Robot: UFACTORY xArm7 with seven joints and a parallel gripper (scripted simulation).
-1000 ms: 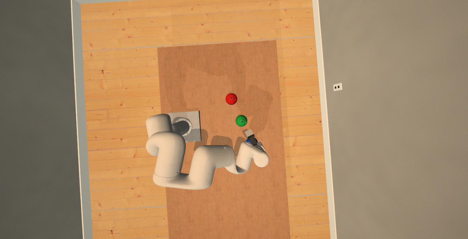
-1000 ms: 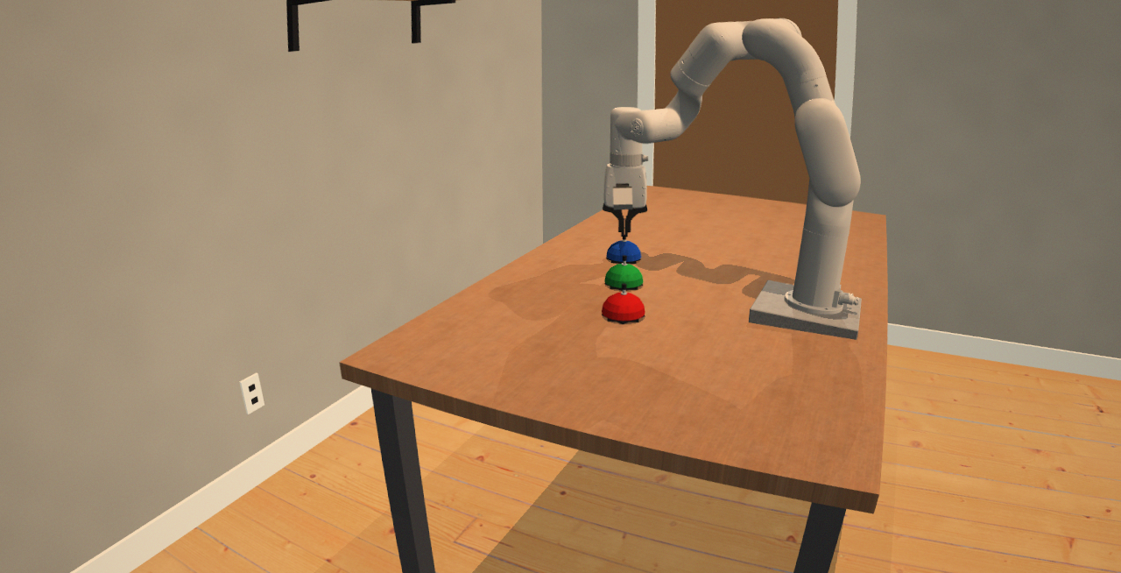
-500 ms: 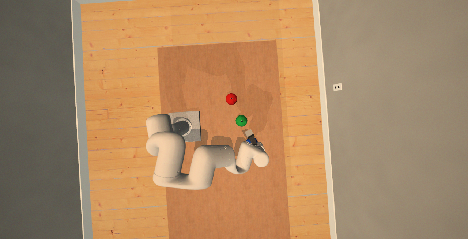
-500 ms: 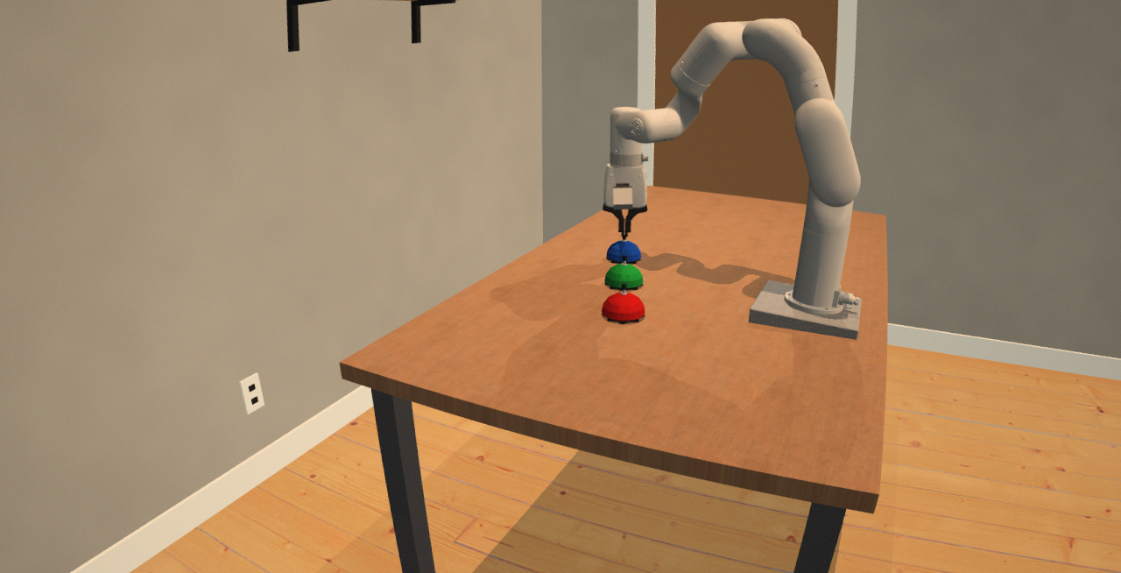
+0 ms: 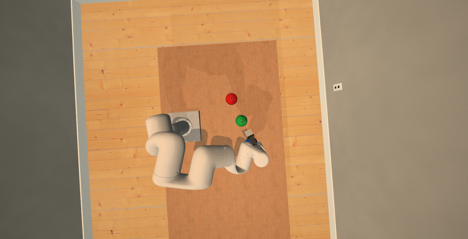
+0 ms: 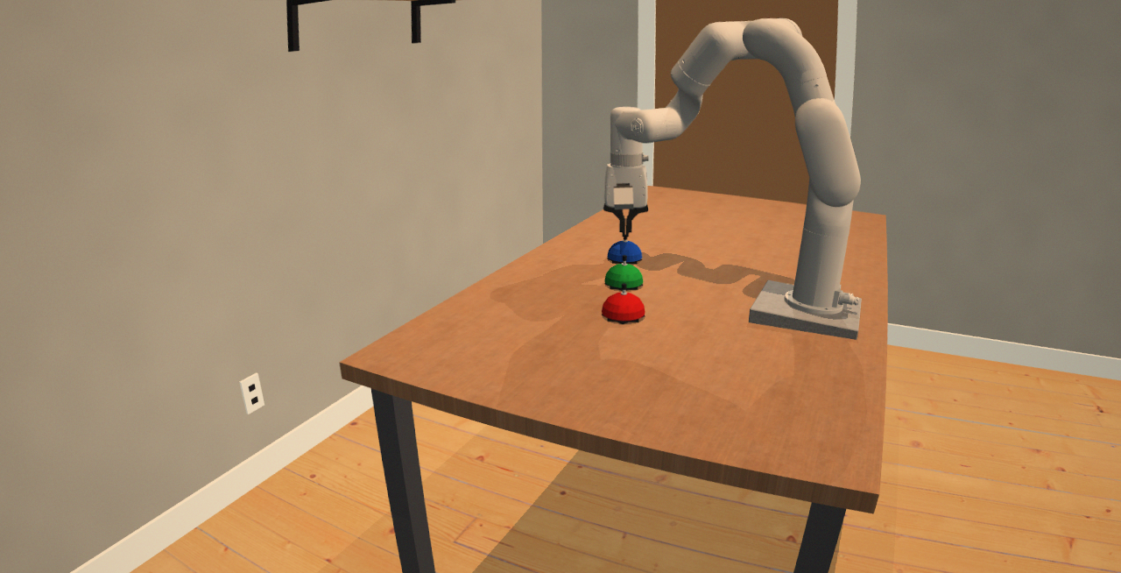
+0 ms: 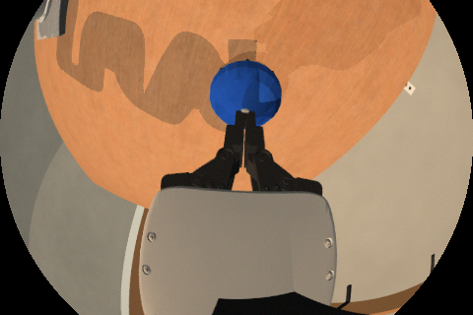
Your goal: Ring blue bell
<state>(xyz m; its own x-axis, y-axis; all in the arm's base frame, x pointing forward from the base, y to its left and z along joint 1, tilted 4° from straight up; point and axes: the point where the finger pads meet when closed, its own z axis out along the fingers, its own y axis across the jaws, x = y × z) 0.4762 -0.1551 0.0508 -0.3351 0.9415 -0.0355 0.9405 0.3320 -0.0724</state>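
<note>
Now: the blue bell 40 mm below my hand. Also, from my hand: red bell 330 mm to the left, 120 mm behind, 40 mm below; then green bell 160 mm to the left, 60 mm behind, 40 mm below.
</note>
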